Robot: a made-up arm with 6 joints.
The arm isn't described. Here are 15 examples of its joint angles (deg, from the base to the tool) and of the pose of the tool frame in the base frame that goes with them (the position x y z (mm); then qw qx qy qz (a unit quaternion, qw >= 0)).
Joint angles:
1: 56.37 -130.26 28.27 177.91 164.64 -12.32
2: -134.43 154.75 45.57 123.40 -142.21 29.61
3: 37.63 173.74 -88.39 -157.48 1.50 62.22
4: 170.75 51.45 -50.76 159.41 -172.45 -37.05
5: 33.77 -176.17 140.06 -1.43 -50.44 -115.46
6: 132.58 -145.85 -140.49 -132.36 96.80 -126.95
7: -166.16 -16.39 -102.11 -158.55 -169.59 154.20
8: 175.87 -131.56 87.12 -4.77 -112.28 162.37
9: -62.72 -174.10 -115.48 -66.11 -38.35 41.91
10: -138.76 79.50 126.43 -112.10 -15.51 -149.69
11: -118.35 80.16 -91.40 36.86 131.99 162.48
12: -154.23 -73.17 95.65 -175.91 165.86 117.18
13: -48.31 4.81 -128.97 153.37 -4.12 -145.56
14: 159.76 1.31 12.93 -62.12 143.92 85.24
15: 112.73 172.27 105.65 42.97 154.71 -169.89
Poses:
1: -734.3 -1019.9 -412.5 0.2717 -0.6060 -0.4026 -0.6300
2: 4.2 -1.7 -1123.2 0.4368 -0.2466 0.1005 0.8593
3: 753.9 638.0 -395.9 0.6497 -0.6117 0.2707 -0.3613
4: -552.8 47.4 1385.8 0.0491 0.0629 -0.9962 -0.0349
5: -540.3 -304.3 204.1 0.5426 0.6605 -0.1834 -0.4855
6: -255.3 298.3 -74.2 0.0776 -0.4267 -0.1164 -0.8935
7: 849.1 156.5 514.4 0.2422 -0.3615 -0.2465 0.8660
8: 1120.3 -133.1 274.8 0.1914 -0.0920 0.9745 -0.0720
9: 434.1 -641.2 -152.4 0.7349 -0.0879 0.4924 -0.4579
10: -156.0 -224.5 -485.5 0.2127 -0.8253 0.4797 -0.2085
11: -197.7 -539.2 1097.7 0.3972 0.7567 -0.4444 0.2686
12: 364.5 126.7 1110.0 0.1022 0.6542 0.6880 0.2969
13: -435.2 553.6 378.0 0.4706 -0.4016 -0.7695 -0.1584
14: -213.5 75.0 1628.9 0.0978 -0.1376 0.9522 0.2547
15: 190.1 -633.6 -339.9 0.5751 -0.0930 -0.6315 -0.5116
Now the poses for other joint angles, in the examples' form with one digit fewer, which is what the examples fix.
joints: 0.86 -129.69 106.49 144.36 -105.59 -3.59
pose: -787 -12 542 0.149 0.637 -0.251 0.713
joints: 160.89 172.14 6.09 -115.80 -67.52 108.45
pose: -120 -79 -1335 0.539 0.831 -0.078 0.108
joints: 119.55 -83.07 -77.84 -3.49 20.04 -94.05
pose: 456 -893 -562 0.326 0.893 0.301 0.074
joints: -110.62 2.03 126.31 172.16 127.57 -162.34
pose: -188 -655 453 0.717 -0.017 0.051 -0.694
